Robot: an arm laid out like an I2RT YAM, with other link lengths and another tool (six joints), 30 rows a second.
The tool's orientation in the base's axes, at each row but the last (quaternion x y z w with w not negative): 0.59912, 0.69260, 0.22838, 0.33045; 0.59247, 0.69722, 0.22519, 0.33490; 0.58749, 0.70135, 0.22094, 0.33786; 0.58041, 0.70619, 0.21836, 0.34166; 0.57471, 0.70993, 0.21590, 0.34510; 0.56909, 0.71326, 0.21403, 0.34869; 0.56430, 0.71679, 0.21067, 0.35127; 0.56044, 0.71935, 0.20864, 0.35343; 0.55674, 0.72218, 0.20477, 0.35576; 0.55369, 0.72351, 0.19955, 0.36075; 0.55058, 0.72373, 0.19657, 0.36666; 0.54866, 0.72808, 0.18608, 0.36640; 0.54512, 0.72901, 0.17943, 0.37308
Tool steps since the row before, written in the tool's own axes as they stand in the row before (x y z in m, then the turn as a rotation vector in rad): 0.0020, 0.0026, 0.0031, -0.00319, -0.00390, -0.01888; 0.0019, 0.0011, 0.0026, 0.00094, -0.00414, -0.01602; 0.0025, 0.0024, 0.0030, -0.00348, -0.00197, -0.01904; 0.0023, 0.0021, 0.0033, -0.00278, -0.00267, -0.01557; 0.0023, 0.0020, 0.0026, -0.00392, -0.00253, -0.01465; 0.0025, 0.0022, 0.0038, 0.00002, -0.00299, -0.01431; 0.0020, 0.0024, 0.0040, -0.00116, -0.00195, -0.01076; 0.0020, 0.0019, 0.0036, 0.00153, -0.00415, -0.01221; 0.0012, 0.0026, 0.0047, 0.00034, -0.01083, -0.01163; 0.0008, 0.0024, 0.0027, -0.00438, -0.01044, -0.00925; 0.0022, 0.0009, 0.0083, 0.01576, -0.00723, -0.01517; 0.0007, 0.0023, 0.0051, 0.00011, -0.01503, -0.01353; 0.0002, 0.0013, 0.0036, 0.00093, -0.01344, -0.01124
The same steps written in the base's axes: 0.0039, 0.0022, -0.0006, -0.01625, -0.00232, 0.01060; 0.0025, 0.0019, -0.0014, -0.01462, 0.00143, 0.00767; 0.0036, 0.0027, -0.0009, -0.01501, -0.00215, 0.01219; 0.0036, 0.0024, -0.0013, -0.01299, -0.00194, 0.00920; 0.0030, 0.0025, -0.0009, -0.01210, -0.00309, 0.00896; 0.0040, 0.0026, -0.0016, -0.01259, 0.00055, 0.00741; 0.0043, 0.0022, -0.0015, -0.00913, -0.00063, 0.00610; 0.0037, 0.0021, -0.0016, -0.01198, 0.00145, 0.00479; 0.0050, 0.0014, -0.0017, -0.01580, -0.00172, 0.00012; 0.0035, 0.0012, -0.0004, -0.01318, -0.00632, 0.00024; 0.0065, 0.0014, -0.0055, -0.01802, 0.01435, -0.00001; 0.0052, 0.0007, -0.0021, -0.01995, -0.00306, -0.00119; 0.0035, 0.0001, -0.0016, -0.01731, -0.00209, -0.00192
